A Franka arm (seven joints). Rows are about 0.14 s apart.
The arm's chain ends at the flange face. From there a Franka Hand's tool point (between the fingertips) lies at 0.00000 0.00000 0.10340 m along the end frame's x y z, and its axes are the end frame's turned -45 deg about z.
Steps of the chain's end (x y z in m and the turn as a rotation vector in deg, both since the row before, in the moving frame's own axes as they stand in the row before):
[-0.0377 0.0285 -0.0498 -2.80 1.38 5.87]
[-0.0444 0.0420 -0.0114 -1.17 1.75 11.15]
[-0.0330 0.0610 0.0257 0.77 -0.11 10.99]
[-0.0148 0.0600 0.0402 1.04 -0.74 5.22]
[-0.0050 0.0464 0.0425 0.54 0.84 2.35]
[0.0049 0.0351 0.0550 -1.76 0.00 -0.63]
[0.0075 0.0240 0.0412 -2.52 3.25 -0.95]
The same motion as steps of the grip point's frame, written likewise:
[-0.0489 -0.0013 -0.0500 -2.96 -1.00 5.87]
[-0.0607 0.0021 -0.0115 -2.06 0.41 11.15]
[-0.0655 0.0188 0.0257 0.62 0.47 10.99]
[-0.0524 0.0297 0.0402 1.26 0.21 5.22]
[-0.0346 0.0297 0.0425 -0.21 0.98 2.35]
[-0.0236 0.0305 0.0550 -1.24 -1.24 -0.63]
[-0.0107 0.0296 0.0409 -4.08 0.52 -0.95]

